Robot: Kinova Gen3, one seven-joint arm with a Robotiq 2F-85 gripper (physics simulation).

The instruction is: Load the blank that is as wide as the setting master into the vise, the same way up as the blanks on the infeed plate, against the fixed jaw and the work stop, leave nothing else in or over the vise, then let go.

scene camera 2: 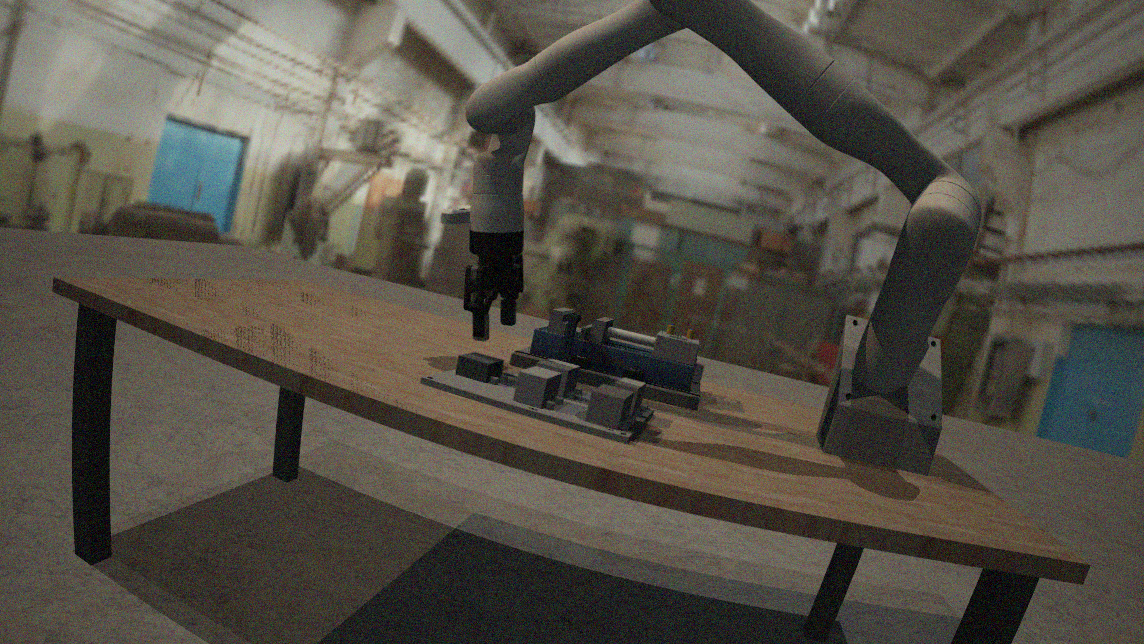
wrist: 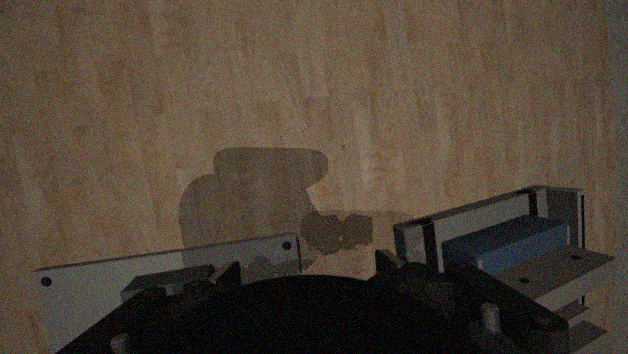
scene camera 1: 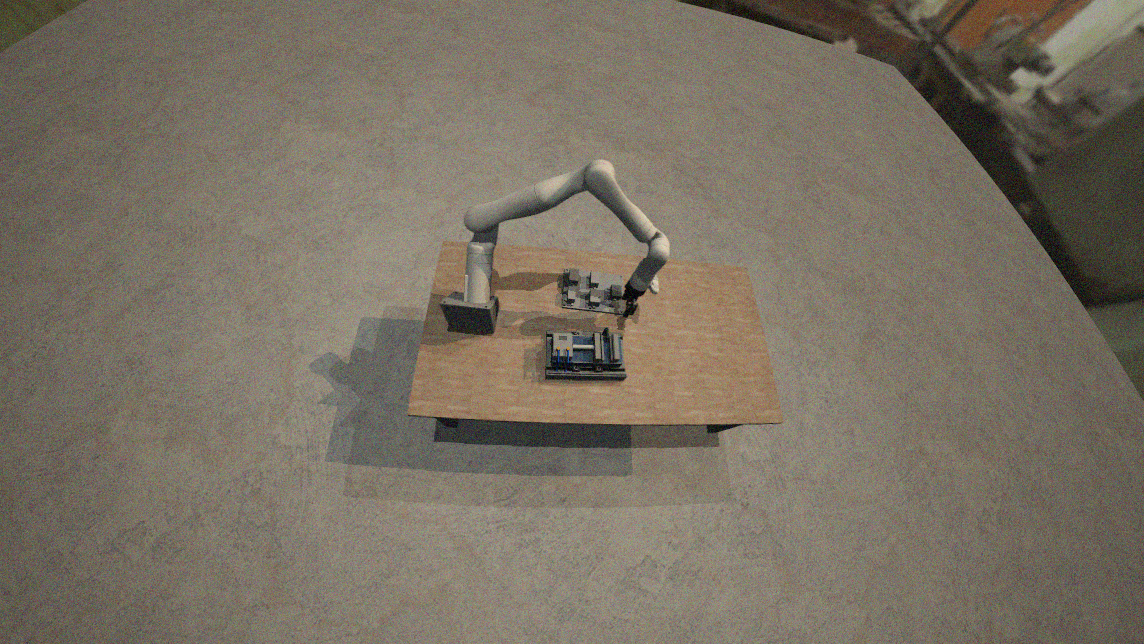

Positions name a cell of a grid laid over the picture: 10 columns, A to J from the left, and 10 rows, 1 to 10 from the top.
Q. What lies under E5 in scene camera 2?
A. The gripper.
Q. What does the gripper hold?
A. Nothing.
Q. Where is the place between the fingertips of the gripper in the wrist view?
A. At E8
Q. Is the gripper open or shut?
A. Open.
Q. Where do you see a grey infeed plate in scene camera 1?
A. F5
